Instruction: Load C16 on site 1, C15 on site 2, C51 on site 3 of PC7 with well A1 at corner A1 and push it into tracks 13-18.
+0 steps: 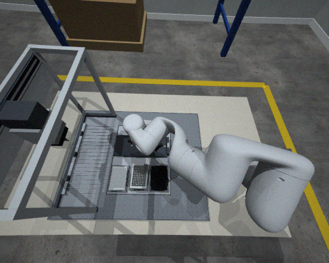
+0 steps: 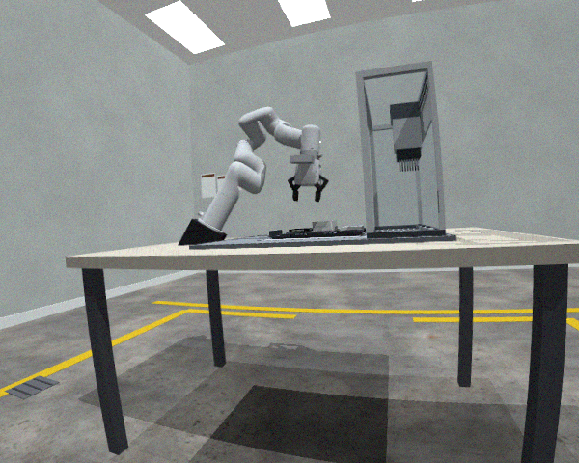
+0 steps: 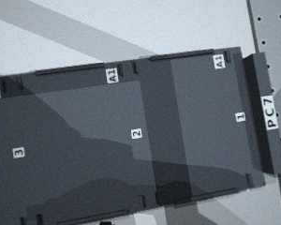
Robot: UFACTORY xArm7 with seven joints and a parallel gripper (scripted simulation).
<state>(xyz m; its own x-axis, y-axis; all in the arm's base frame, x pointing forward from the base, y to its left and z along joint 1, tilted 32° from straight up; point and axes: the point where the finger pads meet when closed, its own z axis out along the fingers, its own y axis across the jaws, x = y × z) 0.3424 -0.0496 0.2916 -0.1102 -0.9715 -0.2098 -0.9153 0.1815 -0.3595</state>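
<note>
Now: hand 130 mm to the right of the white 384-well plate C16, 110 mm above it and 40 mm short of it. Round my hand: dark carrier PC7: 130 mm below, 60 mm to the right, 60 mm ahead; black 96-well plate C15: 130 mm to the left, 130 mm below, 70 mm behind; small white corner mark: 130 mm below, 60 mm to the left.
</note>
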